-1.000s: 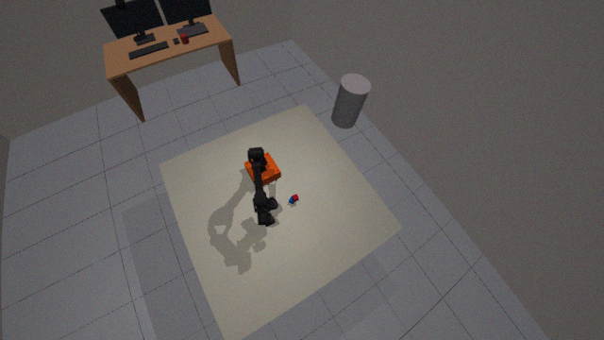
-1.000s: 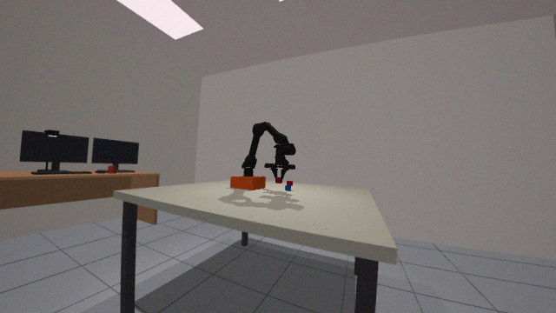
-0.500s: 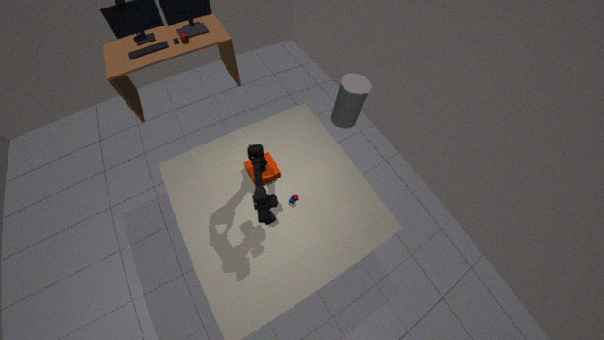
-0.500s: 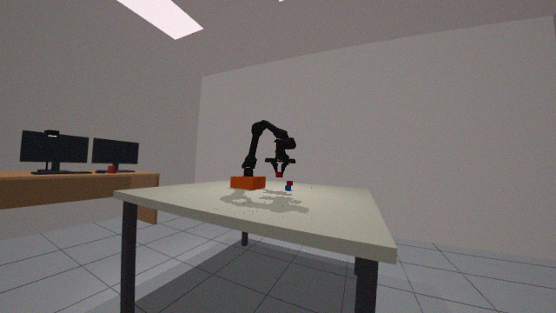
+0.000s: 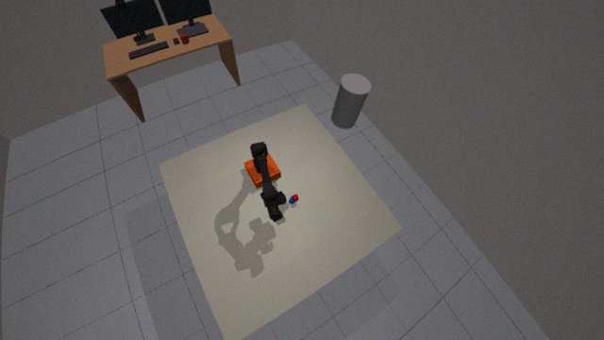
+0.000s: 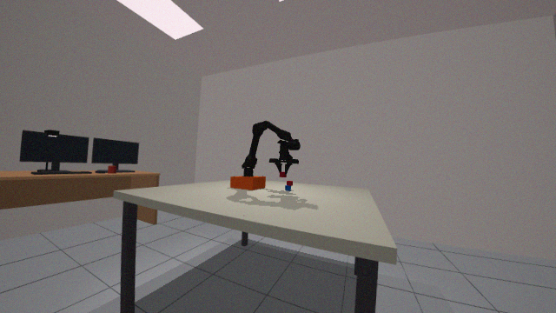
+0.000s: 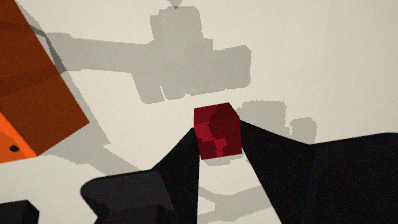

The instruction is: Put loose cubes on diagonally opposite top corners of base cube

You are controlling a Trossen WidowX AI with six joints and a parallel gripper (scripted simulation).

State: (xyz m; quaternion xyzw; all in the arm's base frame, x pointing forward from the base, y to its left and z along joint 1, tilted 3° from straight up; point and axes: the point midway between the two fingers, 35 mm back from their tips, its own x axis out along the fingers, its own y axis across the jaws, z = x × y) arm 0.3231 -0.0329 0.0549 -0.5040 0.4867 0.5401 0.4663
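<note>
The blue cube is 16 cm to the left of my gripper tip, 10 cm below it and 4 cm behind it. From my gripper tip the other things lie so: red cube (right at my gripper tip).
</note>
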